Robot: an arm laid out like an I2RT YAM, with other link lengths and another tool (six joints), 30 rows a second.
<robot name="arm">
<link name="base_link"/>
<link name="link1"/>
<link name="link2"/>
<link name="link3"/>
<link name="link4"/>
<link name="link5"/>
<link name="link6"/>
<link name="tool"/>
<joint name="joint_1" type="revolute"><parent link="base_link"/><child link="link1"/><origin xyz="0 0 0.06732"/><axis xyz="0 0 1"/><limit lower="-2.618" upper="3.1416"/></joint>
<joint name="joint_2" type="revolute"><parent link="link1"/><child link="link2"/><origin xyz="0.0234 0.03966 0.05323"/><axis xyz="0 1 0"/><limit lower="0" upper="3.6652"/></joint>
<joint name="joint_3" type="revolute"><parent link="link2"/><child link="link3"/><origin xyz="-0.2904 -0.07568 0"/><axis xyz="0 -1 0"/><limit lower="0" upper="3.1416"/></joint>
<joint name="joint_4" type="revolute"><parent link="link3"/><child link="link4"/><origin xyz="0.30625 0.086 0.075"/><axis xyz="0 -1 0"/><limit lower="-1.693" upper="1.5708"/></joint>
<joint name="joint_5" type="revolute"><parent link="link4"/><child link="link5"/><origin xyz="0.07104 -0.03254 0.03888"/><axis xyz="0 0 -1"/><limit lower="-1.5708" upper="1.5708"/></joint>
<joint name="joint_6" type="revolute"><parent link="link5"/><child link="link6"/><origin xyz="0.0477 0 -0.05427"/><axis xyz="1 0 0"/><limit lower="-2.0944" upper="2.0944"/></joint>
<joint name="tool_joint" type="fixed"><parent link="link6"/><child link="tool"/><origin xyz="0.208 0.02 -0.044" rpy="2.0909 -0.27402 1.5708"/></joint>
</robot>
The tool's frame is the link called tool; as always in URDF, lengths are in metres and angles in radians.
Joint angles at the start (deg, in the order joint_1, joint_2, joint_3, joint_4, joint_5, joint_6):
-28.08, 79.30, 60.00, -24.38, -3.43, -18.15
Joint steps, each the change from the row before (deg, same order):
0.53, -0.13, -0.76, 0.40, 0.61, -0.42
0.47, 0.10, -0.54, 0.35, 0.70, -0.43
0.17, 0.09, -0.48, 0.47, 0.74, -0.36
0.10, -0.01, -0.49, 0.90, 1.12, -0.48
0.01, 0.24, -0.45, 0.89, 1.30, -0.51
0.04, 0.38, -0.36, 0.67, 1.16, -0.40
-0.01, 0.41, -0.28, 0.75, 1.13, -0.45
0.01, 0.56, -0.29, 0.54, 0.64, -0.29
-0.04, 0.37, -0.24, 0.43, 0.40, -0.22
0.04, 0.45, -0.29, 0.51, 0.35, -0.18
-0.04, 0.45, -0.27, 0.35, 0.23, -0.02
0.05, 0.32, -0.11, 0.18, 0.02, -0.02
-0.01, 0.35, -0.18, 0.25, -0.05, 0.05
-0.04, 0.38, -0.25, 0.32, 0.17, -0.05
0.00, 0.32, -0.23, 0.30, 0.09, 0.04
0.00, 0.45, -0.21, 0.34, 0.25, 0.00
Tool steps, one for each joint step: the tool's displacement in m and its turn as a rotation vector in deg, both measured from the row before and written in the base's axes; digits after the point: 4 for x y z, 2 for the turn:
-0.0014, 0.0022, -0.0045, -0.54, 0.52, 0.38
-0.0011, 0.0010, -0.0045, -0.58, 0.61, 0.27
-0.0014, -0.0018, -0.0035, -0.65, 0.43, -0.11
-0.0006, -0.0048, -0.0014, -1.20, 0.13, -0.37
-0.0013, -0.0062, -0.0029, -1.22, 0.40, -0.58
-0.0016, -0.0050, -0.0039, -0.94, 0.56, -0.52
-0.0011, -0.0056, -0.0031, -1.00, 0.46, -0.52
-0.0010, -0.0028, -0.0051, -0.43, 0.59, -0.25
-0.0008, -0.0022, -0.0035, -0.30, 0.37, -0.17
-0.0004, -0.0013, -0.0043, -0.22, 0.39, -0.09
-0.0010, -0.0010, -0.0047, 0.01, 0.41, -0.19
0.0000, 0.0003, -0.0029, 0.09, 0.24, 0.05
-0.0002, 0.0003, -0.0035, 0.19, 0.21, -0.01
-0.0009, -0.0008, -0.0041, 0.00, 0.35, -0.12
-0.0005, -0.0002, -0.0035, 0.08, 0.24, -0.09
-0.0008, -0.0008, -0.0042, -0.02, 0.37, -0.17

